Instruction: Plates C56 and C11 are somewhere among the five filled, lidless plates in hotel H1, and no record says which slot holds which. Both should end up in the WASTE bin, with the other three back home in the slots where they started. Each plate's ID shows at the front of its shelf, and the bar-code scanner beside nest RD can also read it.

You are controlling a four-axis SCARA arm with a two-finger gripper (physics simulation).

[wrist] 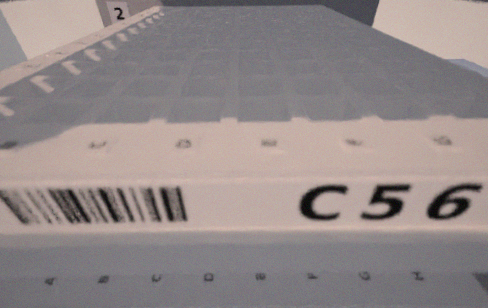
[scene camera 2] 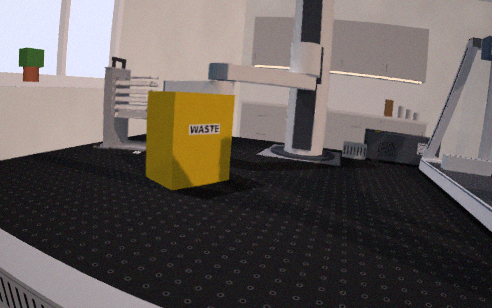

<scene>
A plate C56 (wrist: pixel 162 144): 0.03 m from the lens.
</scene>
